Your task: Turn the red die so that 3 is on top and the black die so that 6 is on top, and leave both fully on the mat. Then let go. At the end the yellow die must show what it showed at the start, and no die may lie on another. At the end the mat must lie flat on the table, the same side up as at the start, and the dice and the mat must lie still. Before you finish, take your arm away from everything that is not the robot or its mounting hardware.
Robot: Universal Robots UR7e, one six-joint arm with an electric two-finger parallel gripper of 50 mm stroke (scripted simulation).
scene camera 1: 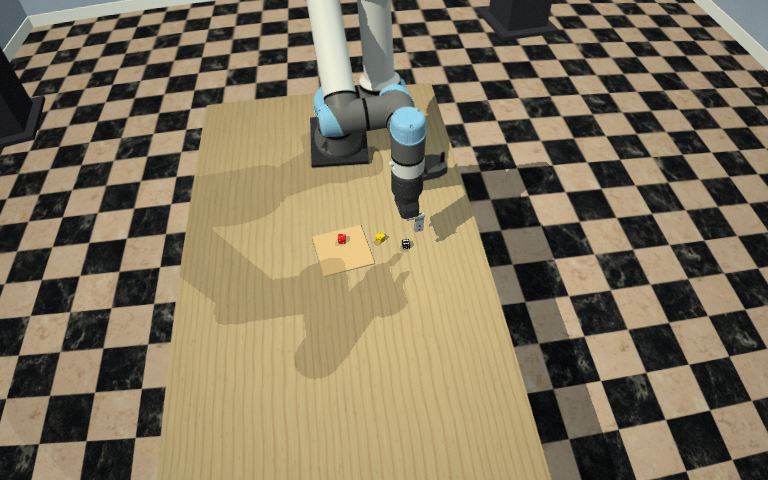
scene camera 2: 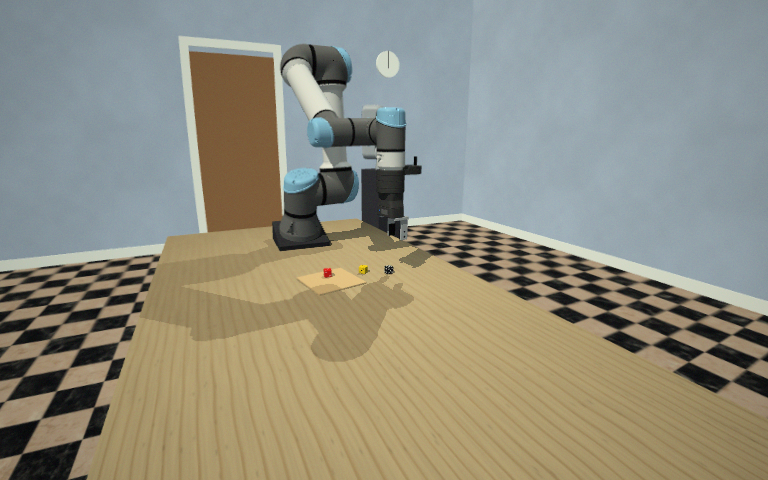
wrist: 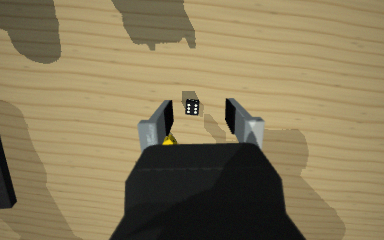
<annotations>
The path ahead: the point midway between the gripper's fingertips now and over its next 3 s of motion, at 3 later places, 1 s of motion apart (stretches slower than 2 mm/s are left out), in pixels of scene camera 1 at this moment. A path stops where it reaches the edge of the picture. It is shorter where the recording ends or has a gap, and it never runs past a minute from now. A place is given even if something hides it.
The gripper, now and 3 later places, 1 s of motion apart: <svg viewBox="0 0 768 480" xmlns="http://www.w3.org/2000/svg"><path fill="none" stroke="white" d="M415 222L414 226L409 228L406 228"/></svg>
</annotations>
